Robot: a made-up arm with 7 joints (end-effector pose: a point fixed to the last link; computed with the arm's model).
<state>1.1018 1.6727 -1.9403 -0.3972 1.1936 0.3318 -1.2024</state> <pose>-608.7 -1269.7 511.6 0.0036 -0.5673 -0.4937 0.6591</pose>
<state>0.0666 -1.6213 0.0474 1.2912 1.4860 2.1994 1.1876</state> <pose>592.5 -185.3 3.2 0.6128 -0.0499 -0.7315 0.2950</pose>
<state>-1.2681 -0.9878 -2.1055 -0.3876 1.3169 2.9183 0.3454</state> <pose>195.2 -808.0 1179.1 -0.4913 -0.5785 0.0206 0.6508</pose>
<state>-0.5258 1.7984 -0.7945 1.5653 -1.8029 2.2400 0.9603</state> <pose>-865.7 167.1 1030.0 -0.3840 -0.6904 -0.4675 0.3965</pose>
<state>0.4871 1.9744 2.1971 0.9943 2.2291 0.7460 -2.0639</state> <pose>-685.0 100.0 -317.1 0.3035 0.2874 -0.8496 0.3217</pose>
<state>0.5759 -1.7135 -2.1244 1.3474 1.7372 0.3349 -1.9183</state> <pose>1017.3 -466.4 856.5 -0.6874 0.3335 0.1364 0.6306</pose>
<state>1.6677 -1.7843 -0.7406 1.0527 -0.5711 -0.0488 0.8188</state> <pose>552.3 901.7 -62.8 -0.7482 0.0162 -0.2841 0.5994</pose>
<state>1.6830 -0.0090 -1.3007 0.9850 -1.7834 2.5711 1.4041</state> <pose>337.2 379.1 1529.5 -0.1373 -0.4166 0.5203 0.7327</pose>
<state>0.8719 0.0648 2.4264 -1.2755 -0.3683 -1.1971 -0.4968</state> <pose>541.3 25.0 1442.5 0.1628 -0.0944 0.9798 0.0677</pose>
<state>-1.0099 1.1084 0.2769 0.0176 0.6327 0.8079 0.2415</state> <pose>-790.8 924.1 1222.4 -0.2373 -0.7152 0.1755 0.6335</pose>
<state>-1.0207 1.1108 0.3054 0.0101 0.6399 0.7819 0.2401</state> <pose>-778.9 937.7 1220.3 -0.2437 -0.7005 0.1818 0.6456</pose>
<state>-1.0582 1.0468 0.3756 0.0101 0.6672 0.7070 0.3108</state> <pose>-705.1 937.3 1309.4 -0.2060 -0.6377 0.1863 0.7185</pose>
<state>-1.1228 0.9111 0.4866 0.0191 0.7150 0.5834 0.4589</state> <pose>-558.8 895.1 1479.9 -0.1053 -0.5164 0.1769 0.8312</pose>
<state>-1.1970 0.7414 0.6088 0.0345 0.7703 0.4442 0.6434</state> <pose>-379.7 792.8 1657.2 0.0412 -0.3656 0.1470 0.9182</pose>
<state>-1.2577 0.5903 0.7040 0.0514 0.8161 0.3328 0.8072</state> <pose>-232.6 663.8 1780.1 0.1803 -0.2378 0.1111 0.9480</pose>
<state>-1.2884 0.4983 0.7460 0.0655 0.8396 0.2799 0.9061</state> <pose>-155.0 567.6 1840.0 0.2666 -0.1713 0.0866 0.9445</pose>
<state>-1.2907 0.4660 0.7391 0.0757 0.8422 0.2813 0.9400</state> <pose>-136.3 524.2 1860.5 0.2997 -0.1619 0.0764 0.9371</pose>
